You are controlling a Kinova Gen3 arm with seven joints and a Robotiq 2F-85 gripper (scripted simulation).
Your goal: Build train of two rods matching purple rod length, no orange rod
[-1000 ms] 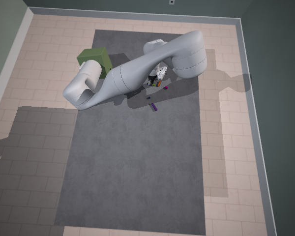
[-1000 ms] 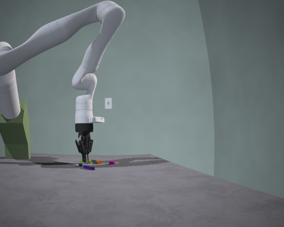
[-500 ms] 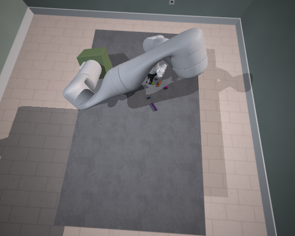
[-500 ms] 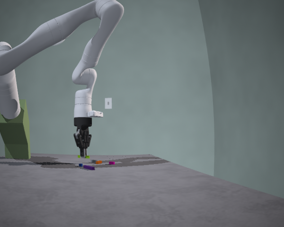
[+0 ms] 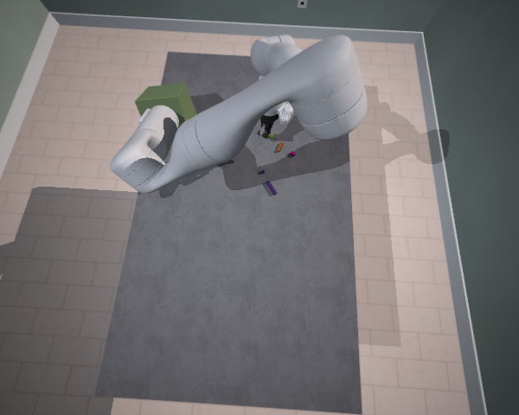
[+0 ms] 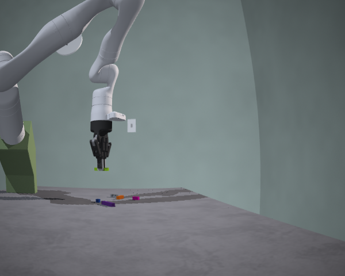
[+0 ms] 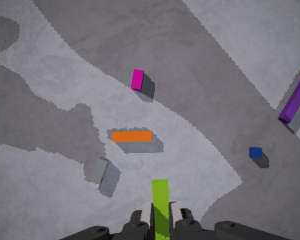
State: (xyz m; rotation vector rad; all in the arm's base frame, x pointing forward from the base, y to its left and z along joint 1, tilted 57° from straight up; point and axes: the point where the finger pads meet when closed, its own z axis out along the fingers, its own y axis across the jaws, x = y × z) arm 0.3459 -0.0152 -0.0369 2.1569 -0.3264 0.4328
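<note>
Now: hand 10 mm past the blue rod, 110 mm to the left of it and 110 mm above it. The rest, counted from my hand: lime rod: 10 mm below; then grey rod: 40 mm ahead, 50 mm to the left, 110 mm below; then orange rod: 60 mm ahead, 110 mm below.
</note>
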